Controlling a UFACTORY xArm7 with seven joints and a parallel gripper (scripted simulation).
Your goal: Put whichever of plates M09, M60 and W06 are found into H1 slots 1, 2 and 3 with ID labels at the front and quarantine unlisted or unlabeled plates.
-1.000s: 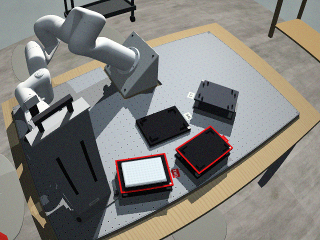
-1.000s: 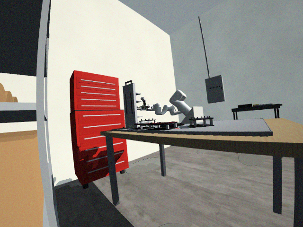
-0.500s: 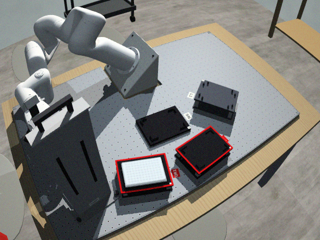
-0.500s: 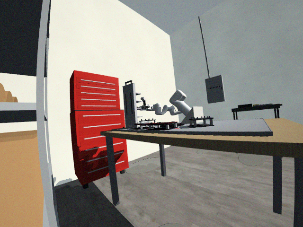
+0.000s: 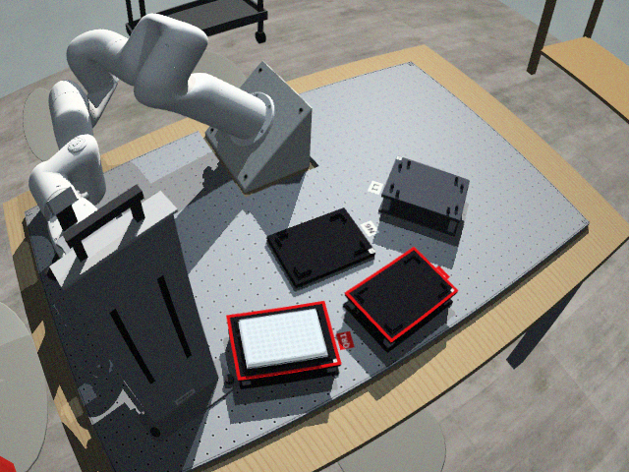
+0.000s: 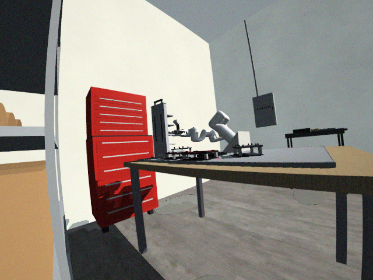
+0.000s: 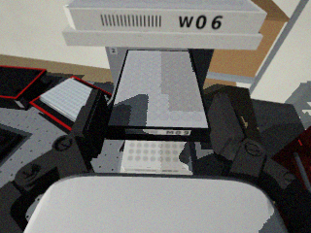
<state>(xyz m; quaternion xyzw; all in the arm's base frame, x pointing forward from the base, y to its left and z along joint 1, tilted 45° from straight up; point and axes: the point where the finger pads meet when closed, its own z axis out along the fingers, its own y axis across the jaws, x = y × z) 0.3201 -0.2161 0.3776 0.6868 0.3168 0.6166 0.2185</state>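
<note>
My gripper is now 50 mm short of the dark-framed plate, 20 mm above it and 10 mm to the right of it. The rest, counted from my hand: handle (250 mm above, 130 mm ahead, 20 mm to the left); plate hotel H1 (130 mm ahead, 20 mm to the left, 10 mm above); white well plate (210 mm to the left, 150 mm below, 140 mm ahead).
</note>
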